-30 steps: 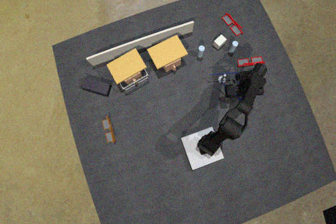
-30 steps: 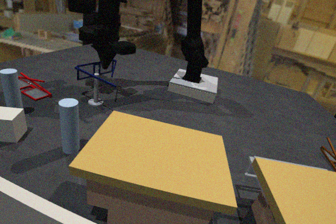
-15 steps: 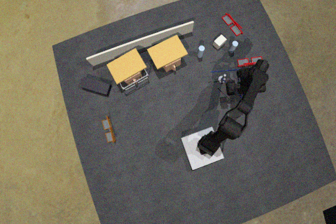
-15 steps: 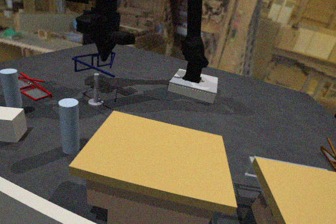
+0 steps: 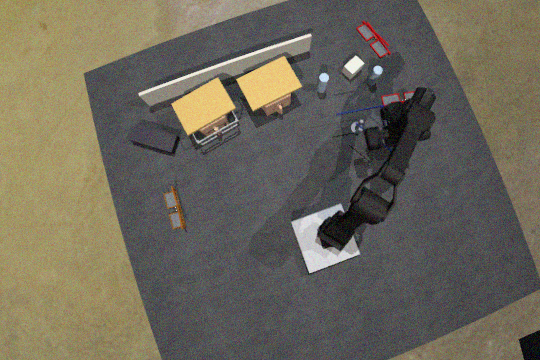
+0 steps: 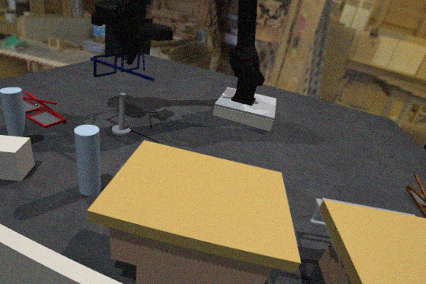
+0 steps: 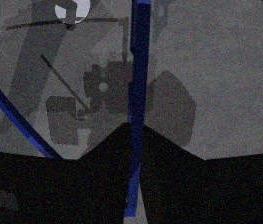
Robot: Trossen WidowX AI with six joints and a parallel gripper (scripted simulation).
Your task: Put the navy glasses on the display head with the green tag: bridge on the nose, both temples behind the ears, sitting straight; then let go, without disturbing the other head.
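Right now the white peg is 10 cm below my gripper tip, 9 cm ahead of it and 5 cm to the left of it. Round my gripper tip: white board: 42 cm to the left, 39 cm ahead, 7 cm below; dark case: 72 cm to the left, 24 cm ahead, 10 cm below; cube: 29 cm ahead, 10 cm below.
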